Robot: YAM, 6 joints.
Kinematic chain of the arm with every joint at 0, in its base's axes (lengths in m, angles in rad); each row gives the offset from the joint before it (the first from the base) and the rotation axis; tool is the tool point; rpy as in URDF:
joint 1: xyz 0 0 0.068 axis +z
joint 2: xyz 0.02 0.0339 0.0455 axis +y
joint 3: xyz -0.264 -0.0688 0 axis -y
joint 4: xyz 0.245 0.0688 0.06 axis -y
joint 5: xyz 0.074 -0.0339 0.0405 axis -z
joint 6: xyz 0.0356 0 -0.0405 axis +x
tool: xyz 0 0 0 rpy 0 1.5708 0
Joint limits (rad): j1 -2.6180..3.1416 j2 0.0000..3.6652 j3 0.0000..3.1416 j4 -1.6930..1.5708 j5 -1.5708..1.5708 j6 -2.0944..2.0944
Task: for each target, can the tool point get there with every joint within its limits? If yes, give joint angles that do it. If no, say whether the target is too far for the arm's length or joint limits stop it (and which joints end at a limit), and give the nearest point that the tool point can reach.
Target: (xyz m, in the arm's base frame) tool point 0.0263 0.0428 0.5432
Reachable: yes | joints 1.2826 0.6870 1.1488 0.7263 0.3742 0.3386
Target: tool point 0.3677 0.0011 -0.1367
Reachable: yes | joints 0.0834 2.9345 1.6460 -0.6958 0.9799 -0.7568
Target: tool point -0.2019 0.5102 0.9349
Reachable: no: too far | nearest point -0.1320 0.3336 0.6398 | short by 0.351 m
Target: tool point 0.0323 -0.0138 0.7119
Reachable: yes | joints 0.9418 1.4887 2.7605 0.3632 1.2960 1.2885
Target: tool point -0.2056 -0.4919 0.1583
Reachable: yes | joints -1.9253 2.4995 2.1613 -0.7165 0.6695 1.0900
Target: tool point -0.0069 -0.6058 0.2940
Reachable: yes | joints -1.5948 2.6932 2.5131 0.6677 -0.2171 -0.0683
